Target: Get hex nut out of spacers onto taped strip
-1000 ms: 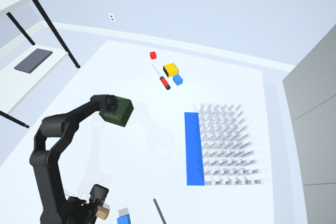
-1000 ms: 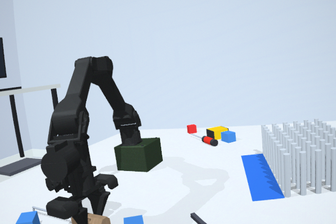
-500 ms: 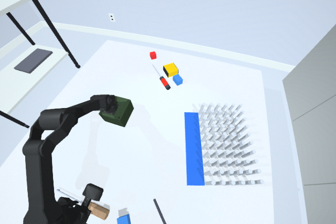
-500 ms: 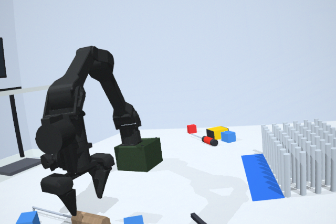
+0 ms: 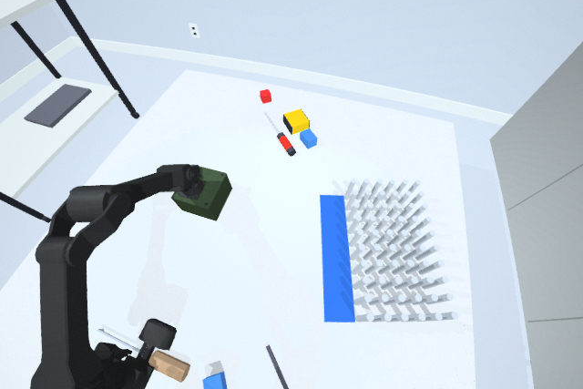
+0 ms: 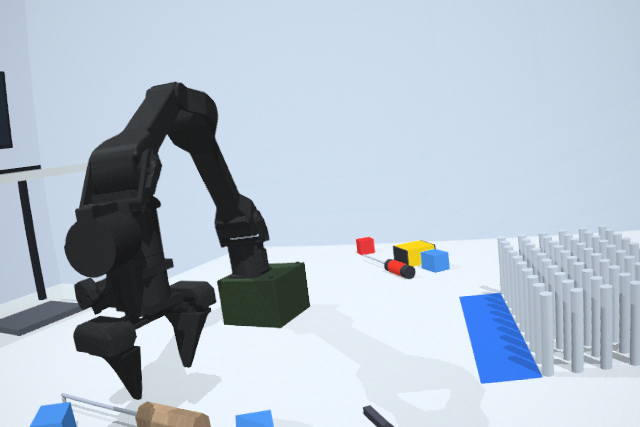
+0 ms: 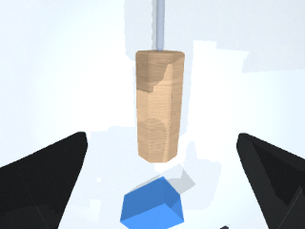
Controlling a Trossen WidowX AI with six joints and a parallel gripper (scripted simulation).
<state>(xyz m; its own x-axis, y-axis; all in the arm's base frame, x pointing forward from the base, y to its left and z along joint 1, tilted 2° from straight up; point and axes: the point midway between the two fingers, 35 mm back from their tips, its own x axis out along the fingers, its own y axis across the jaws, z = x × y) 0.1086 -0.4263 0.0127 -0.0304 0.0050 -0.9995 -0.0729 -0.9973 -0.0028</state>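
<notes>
Now: gripper tip 11 cm past the wooden-handled tool, 1 cm to the right of it and 6 cm above it. The rest, counted from my gripper tip: hex nut 49 cm ahead, 44 cm to the left, 7 cm below; then blue taped strip 34 cm ahead, 37 cm to the left, 7 cm below; then yellow block 12 cm ahead, 84 cm to the left, 5 cm below.
</notes>
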